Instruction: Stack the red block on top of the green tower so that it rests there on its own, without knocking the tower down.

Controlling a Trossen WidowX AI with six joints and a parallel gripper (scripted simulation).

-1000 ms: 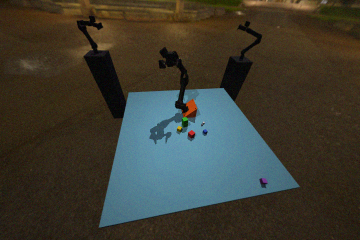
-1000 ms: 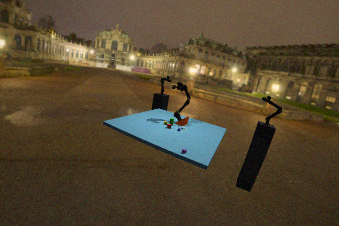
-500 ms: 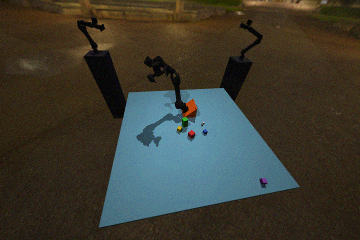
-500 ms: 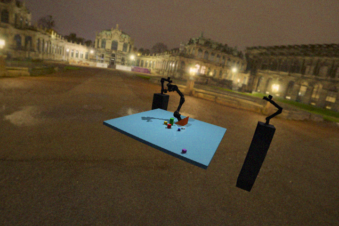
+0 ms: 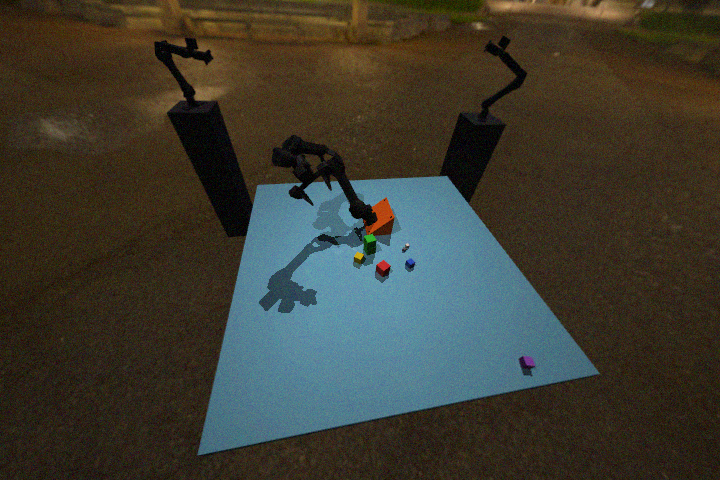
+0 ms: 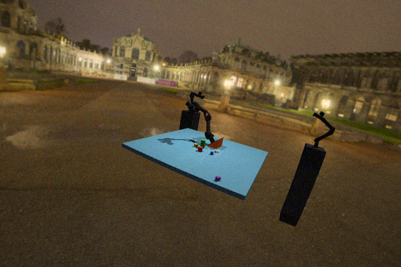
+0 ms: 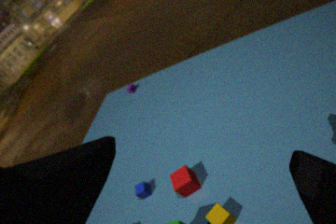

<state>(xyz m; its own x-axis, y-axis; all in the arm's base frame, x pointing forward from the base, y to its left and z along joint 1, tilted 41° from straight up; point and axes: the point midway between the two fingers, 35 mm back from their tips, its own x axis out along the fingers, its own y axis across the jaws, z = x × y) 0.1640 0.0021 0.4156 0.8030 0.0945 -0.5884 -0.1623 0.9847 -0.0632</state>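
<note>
Now: the red block 32 cm below my gripper tip, 25 cm to the left of it and 12 cm ahead of it. From my gripper tip the other things lie so: small white piece 41 cm to the left, 33 cm below, 2 cm behind; blue cube 39 cm to the left, 32 cm below, 10 cm ahead; yellow cube 32 cm below, 15 cm to the left, 5 cm ahead.
</note>
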